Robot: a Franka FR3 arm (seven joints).
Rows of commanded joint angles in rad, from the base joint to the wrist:
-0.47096, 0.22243, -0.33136, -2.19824, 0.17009, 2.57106, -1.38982
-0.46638, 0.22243, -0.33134, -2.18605, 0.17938, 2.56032, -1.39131
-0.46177, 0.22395, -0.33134, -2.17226, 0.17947, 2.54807, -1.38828
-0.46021, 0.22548, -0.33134, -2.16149, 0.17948, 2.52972, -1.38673
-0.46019, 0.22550, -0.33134, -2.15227, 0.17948, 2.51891, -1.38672
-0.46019, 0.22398, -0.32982, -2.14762, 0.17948, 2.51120, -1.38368
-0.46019, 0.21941, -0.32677, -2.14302, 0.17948, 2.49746, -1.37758
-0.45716, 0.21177, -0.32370, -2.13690, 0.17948, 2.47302, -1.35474
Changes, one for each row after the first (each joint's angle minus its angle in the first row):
0.00458, 0.00000, 0.00002, 0.01219, 0.00929, -0.01074, -0.00149
0.00919, 0.00152, 0.00002, 0.02598, 0.00938, -0.02299, 0.00154
0.01075, 0.00305, 0.00002, 0.03675, 0.00939, -0.04134, 0.00309
0.01077, 0.00307, 0.00002, 0.04597, 0.00939, -0.05215, 0.00310
0.01077, 0.00155, 0.00154, 0.05062, 0.00939, -0.05986, 0.00614
0.01077, -0.00302, 0.00459, 0.05522, 0.00939, -0.07360, 0.01224
0.01380, -0.01066, 0.00766, 0.06134, 0.00939, -0.09804, 0.03508

